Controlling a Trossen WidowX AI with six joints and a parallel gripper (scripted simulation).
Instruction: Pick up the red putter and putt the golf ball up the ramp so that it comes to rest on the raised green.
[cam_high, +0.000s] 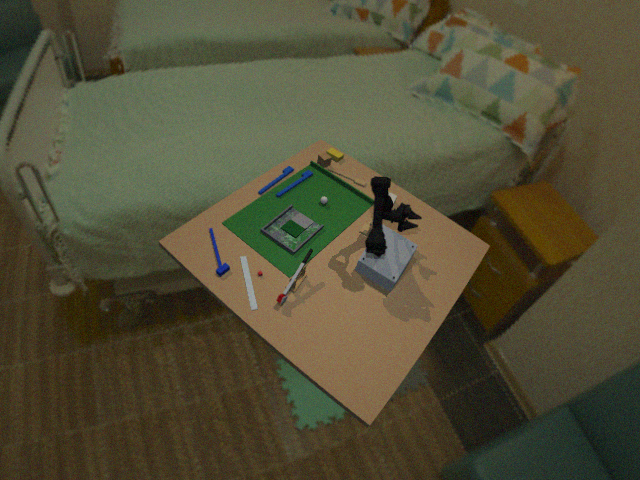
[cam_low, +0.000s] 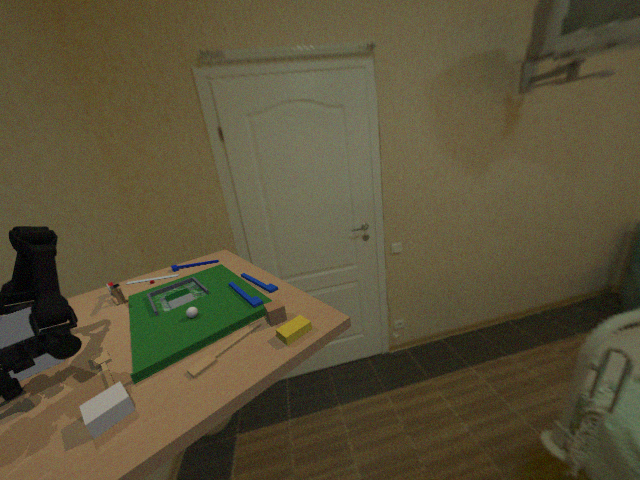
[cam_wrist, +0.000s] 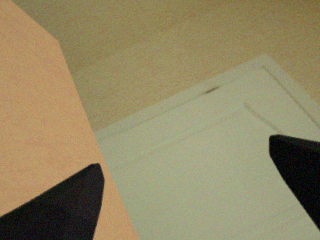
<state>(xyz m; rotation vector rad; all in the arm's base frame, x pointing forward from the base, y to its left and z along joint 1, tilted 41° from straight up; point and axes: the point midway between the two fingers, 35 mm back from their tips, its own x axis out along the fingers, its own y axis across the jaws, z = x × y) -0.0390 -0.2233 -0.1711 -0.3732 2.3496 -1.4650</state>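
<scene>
My gripper tip is 65 cm to the right of the red putter, 27 cm short of it and 9 cm above it. The rest, counted from my gripper tip: white golf ball (52 cm ahead, 14 cm below, 12 cm to the left); brown block (74 cm ahead, 17 cm to the right, 13 cm below); white block (26 cm ahead, 17 cm to the right, 14 cm below).
</scene>
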